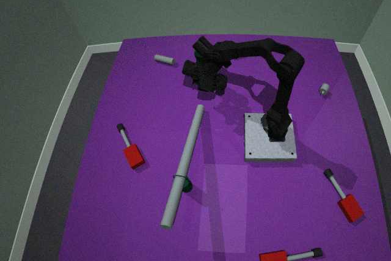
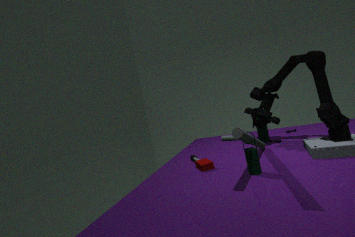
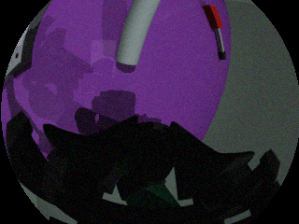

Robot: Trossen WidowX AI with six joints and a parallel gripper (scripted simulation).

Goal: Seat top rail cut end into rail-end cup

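My gripper tip is 3 cm below the dark rail-end cup, 2 cm to the left of it and 2 cm past it. Round my gripper tip: short grey tube (23 cm to the right, 20 cm ahead, 8 cm below); dark bolt (26 cm to the right, 20 cm behind, 9 cm below); short green post (41 cm to the left, 2 cm ahead, 1 cm above).
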